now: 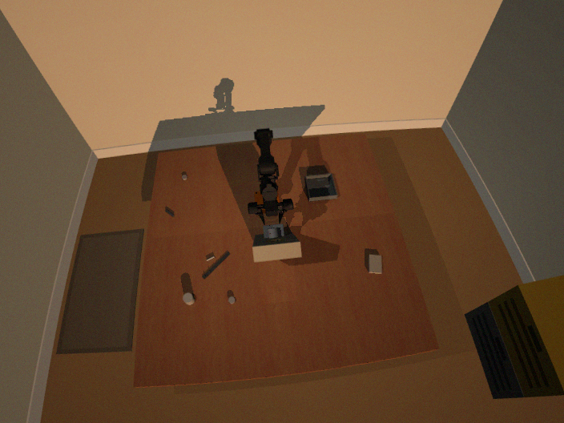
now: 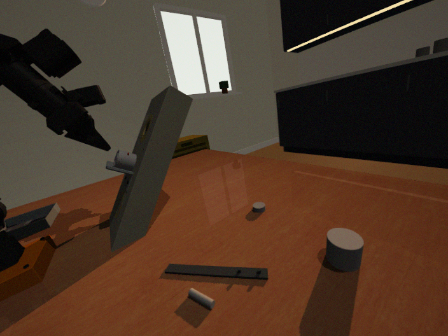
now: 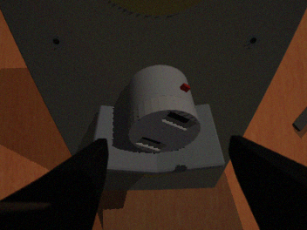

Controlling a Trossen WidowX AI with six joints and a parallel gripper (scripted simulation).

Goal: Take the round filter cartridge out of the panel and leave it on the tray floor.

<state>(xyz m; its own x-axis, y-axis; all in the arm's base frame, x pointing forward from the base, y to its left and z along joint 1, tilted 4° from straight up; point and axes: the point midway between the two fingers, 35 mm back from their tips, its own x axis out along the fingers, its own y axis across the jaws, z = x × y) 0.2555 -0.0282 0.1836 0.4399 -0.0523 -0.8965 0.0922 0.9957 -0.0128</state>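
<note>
Right now my gripper tip is 3 cm above the round filter cartridge and 2 cm short of it. The rest, counted from my gripper tip: small white rod: 31 cm to the right, 20 cm below, 1 cm ahead; then grey service panel: 6 cm ahead, 5 cm below; then grey tray: 32 cm to the left, 28 cm behind, 20 cm below.
</note>
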